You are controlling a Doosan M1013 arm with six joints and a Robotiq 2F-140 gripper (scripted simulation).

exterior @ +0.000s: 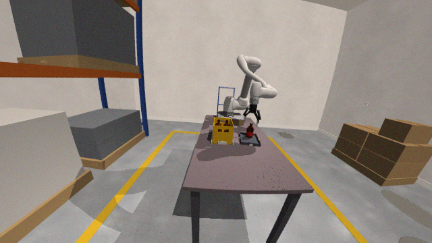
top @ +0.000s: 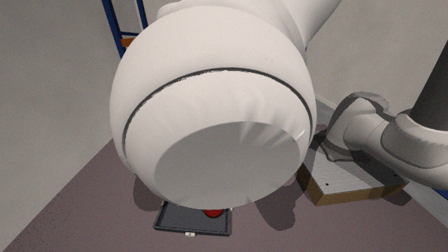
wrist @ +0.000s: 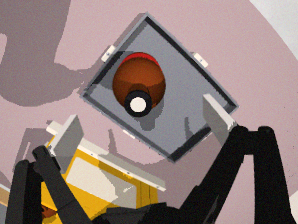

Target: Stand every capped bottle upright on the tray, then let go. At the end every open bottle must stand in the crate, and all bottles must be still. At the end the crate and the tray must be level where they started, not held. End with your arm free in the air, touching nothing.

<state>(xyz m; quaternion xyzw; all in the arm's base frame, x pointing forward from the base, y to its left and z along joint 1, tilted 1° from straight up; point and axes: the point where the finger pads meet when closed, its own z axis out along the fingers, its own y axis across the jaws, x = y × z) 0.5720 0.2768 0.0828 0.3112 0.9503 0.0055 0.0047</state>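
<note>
The brown capped bottle lies 8 cm below my hand, 1 cm to the left of it and 1 cm behind it. From my hand the other things lie so: yellow crate (28 cm to the right, 9 cm ahead, 8 cm below); dark grey tray (15 cm below, 6 cm ahead).
</note>
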